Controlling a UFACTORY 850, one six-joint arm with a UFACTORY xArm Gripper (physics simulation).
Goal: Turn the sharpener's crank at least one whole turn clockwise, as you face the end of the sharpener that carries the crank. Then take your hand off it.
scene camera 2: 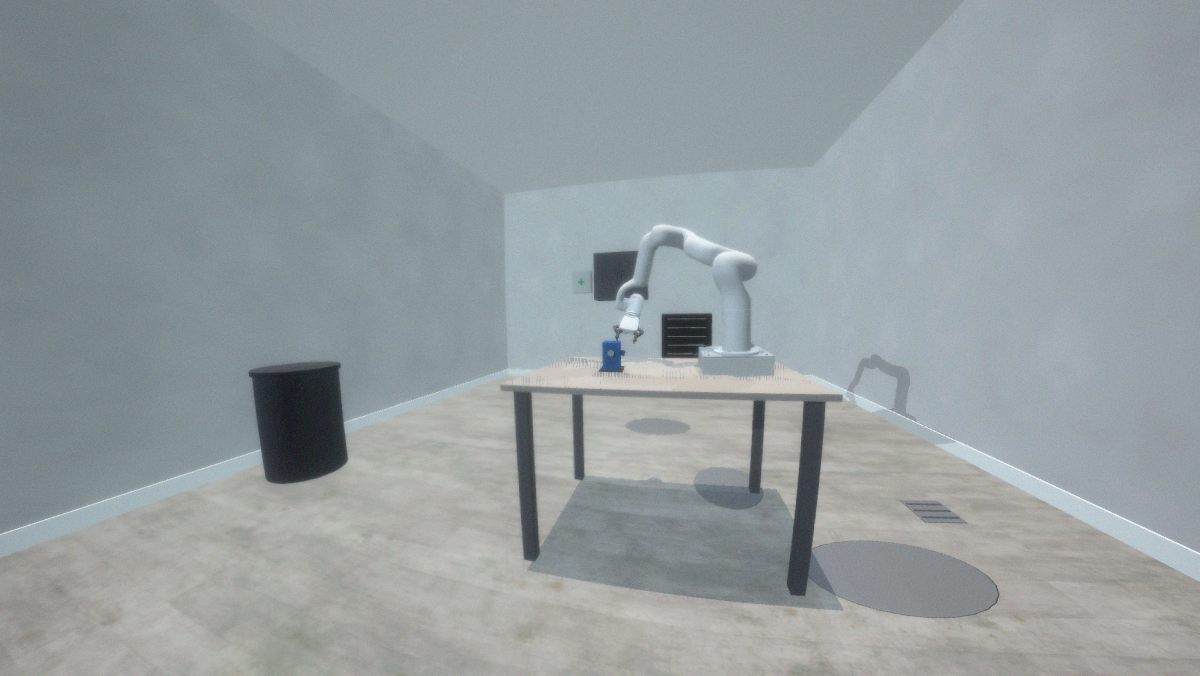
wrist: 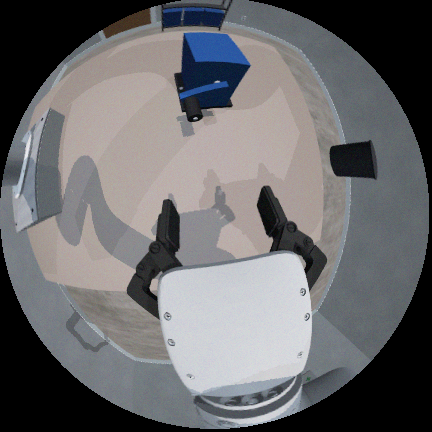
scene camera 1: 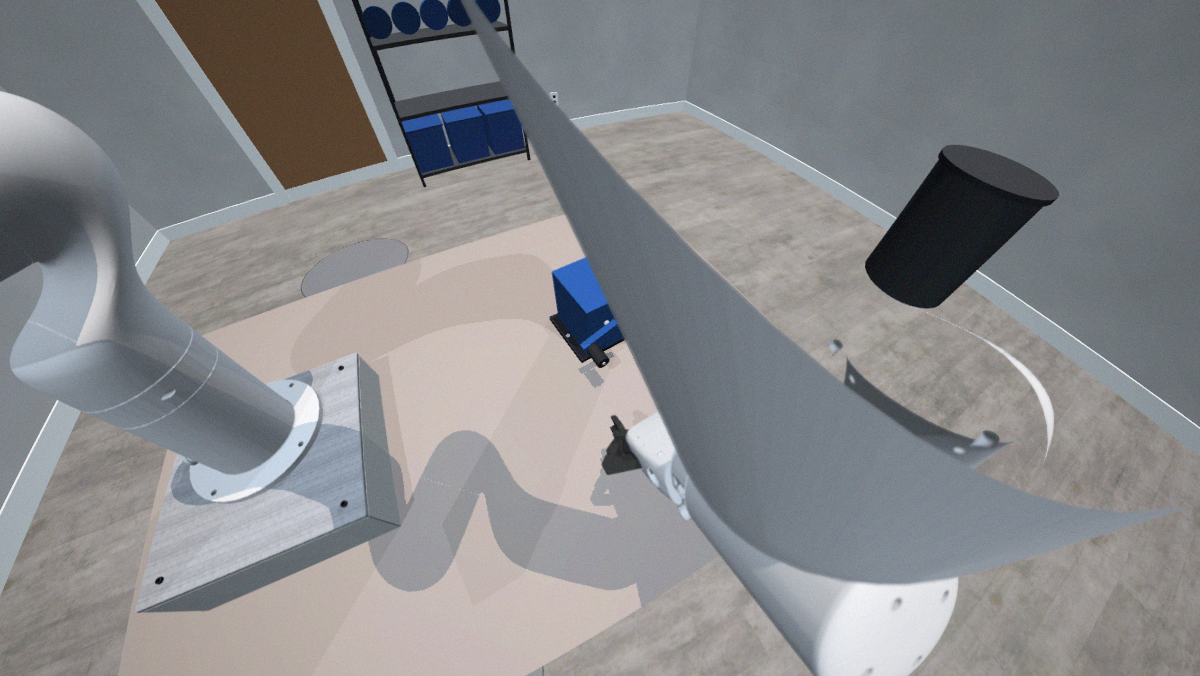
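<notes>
The blue sharpener stands upright on its black base on the table. Its blue crank arm runs from the hub to the left in the wrist view, slightly downward. The black knob is at that left end and points toward the wrist camera. My gripper is open and empty, apart from the knob and crank. It is above the table on the crank side of the sharpener. In scene camera 1, my arm hides the sharpener's right part.
The table also bears the robot's base block. A black bin stands on the floor beyond the table. A shelf rack with blue boxes stands by the far wall.
</notes>
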